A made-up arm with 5 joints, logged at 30 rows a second.
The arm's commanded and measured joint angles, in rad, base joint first. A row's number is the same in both.
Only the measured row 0 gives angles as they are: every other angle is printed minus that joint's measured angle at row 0.
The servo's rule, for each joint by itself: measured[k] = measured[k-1] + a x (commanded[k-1-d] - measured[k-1]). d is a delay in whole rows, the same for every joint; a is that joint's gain. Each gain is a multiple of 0.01, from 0.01 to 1. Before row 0 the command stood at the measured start. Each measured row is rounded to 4 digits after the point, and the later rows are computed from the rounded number. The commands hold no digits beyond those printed.
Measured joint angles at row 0:
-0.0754 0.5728 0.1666 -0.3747 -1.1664
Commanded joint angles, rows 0 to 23:
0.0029 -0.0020 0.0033 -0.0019 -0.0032
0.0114 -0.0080 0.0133 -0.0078 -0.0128
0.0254 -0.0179 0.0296 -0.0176 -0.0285
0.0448 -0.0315 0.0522 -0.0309 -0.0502
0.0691 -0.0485 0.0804 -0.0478 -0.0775
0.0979 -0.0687 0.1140 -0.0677 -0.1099
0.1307 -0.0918 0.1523 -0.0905 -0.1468
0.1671 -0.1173 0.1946 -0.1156 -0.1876
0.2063 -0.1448 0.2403 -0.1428 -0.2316
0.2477 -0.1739 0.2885 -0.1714 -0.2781
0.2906 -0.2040 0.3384 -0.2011 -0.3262
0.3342 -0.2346 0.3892 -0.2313 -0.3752
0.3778 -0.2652 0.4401 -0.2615 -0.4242
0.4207 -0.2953 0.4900 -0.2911 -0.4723
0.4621 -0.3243 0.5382 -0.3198 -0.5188
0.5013 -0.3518 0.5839 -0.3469 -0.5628
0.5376 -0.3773 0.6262 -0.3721 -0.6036
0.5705 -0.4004 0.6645 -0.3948 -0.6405
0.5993 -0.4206 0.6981 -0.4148 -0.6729
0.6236 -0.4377 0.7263 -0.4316 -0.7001
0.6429 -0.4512 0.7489 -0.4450 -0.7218
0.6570 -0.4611 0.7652 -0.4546 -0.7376
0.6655 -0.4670 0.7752 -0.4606 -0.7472
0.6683 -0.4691 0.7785 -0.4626 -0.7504
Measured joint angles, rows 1 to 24:
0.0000 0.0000 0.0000 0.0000 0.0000
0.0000 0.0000 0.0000 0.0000 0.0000
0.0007 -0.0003 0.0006 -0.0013 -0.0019
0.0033 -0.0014 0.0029 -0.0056 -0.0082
0.0086 -0.0037 0.0077 -0.0135 -0.0200
0.0173 -0.0076 0.0157 -0.0250 -0.0375
0.0297 -0.0133 0.0273 -0.0400 -0.0607
0.0461 -0.0211 0.0429 -0.0583 -0.0892
0.0664 -0.0310 0.0626 -0.0796 -0.1226
0.0906 -0.0431 0.0864 -0.1034 -0.1603
0.1184 -0.0573 0.1141 -0.1294 -0.2017
0.1494 -0.0736 0.1455 -0.1571 -0.2460
0.1833 -0.0919 0.1802 -0.1861 -0.2925
0.2195 -0.1119 0.2178 -0.2159 -0.3405
0.2575 -0.1334 0.2578 -0.2460 -0.3890
0.2967 -0.1561 0.2996 -0.2758 -0.4373
0.3364 -0.1796 0.3425 -0.3048 -0.4846
0.3760 -0.2037 0.3860 -0.3326 -0.5300
0.4148 -0.2280 0.4292 -0.3587 -0.5727
0.4522 -0.2521 0.4716 -0.3825 -0.6120
0.4875 -0.2757 0.5124 -0.4038 -0.6473
0.5202 -0.2984 0.5509 -0.4221 -0.6779
0.5496 -0.3198 0.5865 -0.4372 -0.7034
0.5754 -0.3396 0.6187 -0.4487 -0.7232
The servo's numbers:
d 2
a 0.24 0.14 0.18 0.66 0.58

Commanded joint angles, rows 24 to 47:
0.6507 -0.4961 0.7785 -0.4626 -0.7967
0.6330 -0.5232 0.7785 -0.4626 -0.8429
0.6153 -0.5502 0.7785 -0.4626 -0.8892
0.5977 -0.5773 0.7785 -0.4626 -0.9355
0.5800 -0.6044 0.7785 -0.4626 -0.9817
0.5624 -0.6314 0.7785 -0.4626 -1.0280
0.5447 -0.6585 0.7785 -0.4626 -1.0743
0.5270 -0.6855 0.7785 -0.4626 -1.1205
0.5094 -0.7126 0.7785 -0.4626 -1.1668
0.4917 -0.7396 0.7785 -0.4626 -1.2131
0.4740 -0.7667 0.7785 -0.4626 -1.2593
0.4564 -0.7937 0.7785 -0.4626 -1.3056
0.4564 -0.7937 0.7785 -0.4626 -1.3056
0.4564 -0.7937 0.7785 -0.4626 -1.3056
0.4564 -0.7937 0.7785 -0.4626 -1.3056
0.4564 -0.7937 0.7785 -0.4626 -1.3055
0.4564 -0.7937 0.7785 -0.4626 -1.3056
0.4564 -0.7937 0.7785 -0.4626 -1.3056
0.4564 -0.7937 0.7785 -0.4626 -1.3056
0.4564 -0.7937 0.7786 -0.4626 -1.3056
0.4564 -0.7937 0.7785 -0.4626 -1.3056
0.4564 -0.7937 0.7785 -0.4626 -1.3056
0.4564 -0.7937 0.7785 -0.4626 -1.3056
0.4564 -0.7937 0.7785 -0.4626 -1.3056
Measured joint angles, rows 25 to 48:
0.5970 -0.3574 0.6469 -0.4566 -0.7371
0.6141 -0.3730 0.6706 -0.4606 -0.7448
0.6229 -0.3902 0.6900 -0.4619 -0.7749
0.6253 -0.4088 0.7059 -0.4624 -0.8143
0.6229 -0.4286 0.7190 -0.4625 -0.8577
0.6169 -0.4494 0.7297 -0.4626 -0.9028
0.6080 -0.4711 0.7385 -0.4626 -0.9486
0.5971 -0.4935 0.7457 -0.4626 -0.9947
0.5845 -0.5166 0.7516 -0.4626 -1.0409
0.5707 -0.5402 0.7564 -0.4626 -1.0871
0.5560 -0.5643 0.7604 -0.4626 -1.1333
0.5406 -0.5888 0.7637 -0.4626 -1.1796
0.5246 -0.6137 0.7664 -0.4626 -1.2258
0.5082 -0.6389 0.7686 -0.4626 -1.2721
0.4958 -0.6606 0.7704 -0.4626 -1.2915
0.4863 -0.6792 0.7719 -0.4626 -1.2997
0.4791 -0.6952 0.7731 -0.4626 -1.3031
0.4737 -0.7090 0.7741 -0.4626 -1.3045
0.4695 -0.7209 0.7749 -0.4626 -1.3051
0.4664 -0.7311 0.7755 -0.4626 -1.3054
0.4640 -0.7399 0.7760 -0.4626 -1.3055
0.4622 -0.7474 0.7765 -0.4626 -1.3056
0.4608 -0.7539 0.7769 -0.4626 -1.3056
0.4597 -0.7595 0.7772 -0.4626 -1.3056

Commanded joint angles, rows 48 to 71:
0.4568 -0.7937 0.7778 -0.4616 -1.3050
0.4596 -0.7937 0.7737 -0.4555 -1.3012
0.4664 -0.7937 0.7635 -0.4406 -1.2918
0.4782 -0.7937 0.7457 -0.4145 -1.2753
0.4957 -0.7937 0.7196 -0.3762 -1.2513
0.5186 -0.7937 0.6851 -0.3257 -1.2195
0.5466 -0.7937 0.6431 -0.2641 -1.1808
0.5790 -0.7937 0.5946 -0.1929 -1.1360
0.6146 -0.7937 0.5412 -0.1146 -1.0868
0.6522 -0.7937 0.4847 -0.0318 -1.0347
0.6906 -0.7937 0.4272 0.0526 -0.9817
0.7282 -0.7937 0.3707 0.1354 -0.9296
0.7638 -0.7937 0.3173 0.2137 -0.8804
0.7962 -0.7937 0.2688 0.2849 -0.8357
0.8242 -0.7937 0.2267 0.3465 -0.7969
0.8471 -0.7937 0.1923 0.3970 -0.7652
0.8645 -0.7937 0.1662 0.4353 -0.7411
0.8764 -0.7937 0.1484 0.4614 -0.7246
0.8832 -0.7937 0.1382 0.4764 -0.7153
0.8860 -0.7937 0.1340 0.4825 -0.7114
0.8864 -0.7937 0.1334 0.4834 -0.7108
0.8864 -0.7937 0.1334 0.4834 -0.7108
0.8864 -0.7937 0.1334 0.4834 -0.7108
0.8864 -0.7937 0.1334 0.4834 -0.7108
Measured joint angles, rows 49 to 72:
0.4589 -0.7643 0.7774 -0.4626 -1.3056
0.4583 -0.7684 0.7776 -0.4626 -1.3056
0.4579 -0.7719 0.7776 -0.4619 -1.3053
0.4583 -0.7750 0.7769 -0.4577 -1.3029
0.4602 -0.7776 0.7745 -0.4464 -1.2965
0.4645 -0.7799 0.7693 -0.4253 -1.2842
0.4720 -0.7818 0.7604 -0.3929 -1.2651
0.4832 -0.7835 0.7468 -0.3485 -1.2387
0.4984 -0.7849 0.7281 -0.2928 -1.2051
0.5177 -0.7861 0.7041 -0.2269 -1.1650
0.5410 -0.7872 0.6748 -0.1528 -1.1196
0.5677 -0.7881 0.6406 -0.0729 -1.0704
0.5972 -0.7889 0.6022 0.0099 -1.0190
0.6286 -0.7896 0.5605 0.0927 -0.9671
0.6610 -0.7902 0.5167 0.1726 -0.9168
0.6934 -0.7907 0.4721 0.2467 -0.8698
0.7248 -0.7911 0.4279 0.3126 -0.8275
0.7542 -0.7915 0.3855 0.3683 -0.7914
0.7807 -0.7918 0.3460 0.4125 -0.7622
0.8037 -0.7921 0.3104 0.4448 -0.7404
0.8228 -0.7923 0.2794 0.4657 -0.7258
0.8380 -0.7925 0.2532 0.4768 -0.7174
0.8496 -0.7927 0.2316 0.4812 -0.7136
0.8584 -0.7928 0.2139 0.4827 -0.7120

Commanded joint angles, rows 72 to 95:
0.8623 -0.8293 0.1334 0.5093 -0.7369
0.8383 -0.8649 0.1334 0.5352 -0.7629
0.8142 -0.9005 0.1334 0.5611 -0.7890
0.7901 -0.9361 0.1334 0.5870 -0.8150
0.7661 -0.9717 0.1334 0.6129 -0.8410
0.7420 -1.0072 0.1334 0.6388 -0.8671
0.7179 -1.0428 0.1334 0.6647 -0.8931
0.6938 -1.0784 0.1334 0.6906 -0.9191
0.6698 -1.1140 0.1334 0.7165 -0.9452
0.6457 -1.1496 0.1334 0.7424 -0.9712
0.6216 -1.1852 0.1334 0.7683 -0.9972
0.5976 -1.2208 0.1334 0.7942 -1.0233
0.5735 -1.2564 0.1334 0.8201 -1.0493
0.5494 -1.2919 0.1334 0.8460 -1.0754
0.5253 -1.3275 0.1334 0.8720 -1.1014
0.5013 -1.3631 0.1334 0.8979 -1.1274
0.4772 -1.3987 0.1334 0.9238 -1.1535
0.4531 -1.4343 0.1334 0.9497 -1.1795
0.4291 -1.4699 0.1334 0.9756 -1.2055
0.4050 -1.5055 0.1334 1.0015 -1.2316
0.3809 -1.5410 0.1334 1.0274 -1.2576
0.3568 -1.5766 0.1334 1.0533 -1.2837
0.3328 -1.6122 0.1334 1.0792 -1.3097
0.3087 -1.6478 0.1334 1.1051 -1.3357
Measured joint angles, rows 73 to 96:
0.8651 -0.7929 0.1994 0.4832 -0.7113
0.8702 -0.7930 0.1875 0.4833 -0.7110
0.8683 -0.7981 0.1778 0.5005 -0.7260
0.8611 -0.8075 0.1698 0.5234 -0.7474
0.8498 -0.8205 0.1632 0.5483 -0.7715
0.8355 -0.8367 0.1578 0.5738 -0.7967
0.8188 -0.8556 0.1534 0.5996 -0.8224
0.8004 -0.8768 0.1498 0.6255 -0.8483
0.7806 -0.9000 0.1468 0.6514 -0.8743
0.7598 -0.9250 0.1444 0.6773 -0.9003
0.7382 -0.9515 0.1424 0.7032 -0.9263
0.7160 -0.9792 0.1408 0.7291 -0.9523
0.6933 -1.0080 0.1395 0.7550 -0.9783
0.6703 -1.0378 0.1384 0.7809 -1.0044
0.6471 -1.0684 0.1375 0.8068 -1.0304
0.6237 -1.0997 0.1368 0.8327 -1.0565
0.6001 -1.1316 0.1362 0.8586 -1.0825
0.5764 -1.1640 0.1357 0.8845 -1.1085
0.5526 -1.1969 0.1353 0.9104 -1.1346
0.5287 -1.2301 0.1350 0.9363 -1.1606
0.5048 -1.2637 0.1347 0.9622 -1.1866
0.4808 -1.2976 0.1345 0.9881 -1.2127
0.4568 -1.3317 0.1343 1.0140 -1.2387
0.4328 -1.3660 0.1341 1.0399 -1.2648

